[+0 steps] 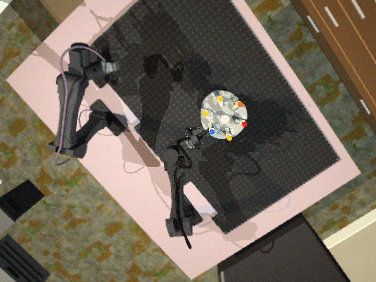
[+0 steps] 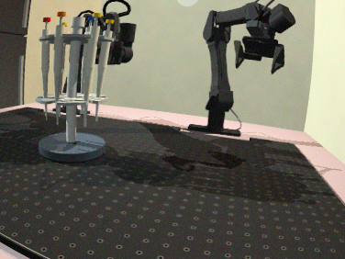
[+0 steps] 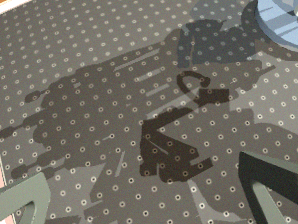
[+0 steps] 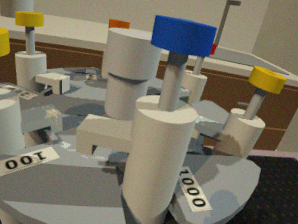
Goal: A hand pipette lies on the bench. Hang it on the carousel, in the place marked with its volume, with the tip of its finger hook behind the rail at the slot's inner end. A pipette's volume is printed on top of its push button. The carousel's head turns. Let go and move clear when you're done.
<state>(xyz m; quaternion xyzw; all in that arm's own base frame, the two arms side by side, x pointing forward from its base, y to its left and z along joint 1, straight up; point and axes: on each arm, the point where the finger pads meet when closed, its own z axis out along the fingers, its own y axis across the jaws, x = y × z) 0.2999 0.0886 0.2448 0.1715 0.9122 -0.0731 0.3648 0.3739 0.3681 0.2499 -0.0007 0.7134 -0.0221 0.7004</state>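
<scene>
My right hand is 10 mm to the right of the pipette and 30 mm above it.
</scene>
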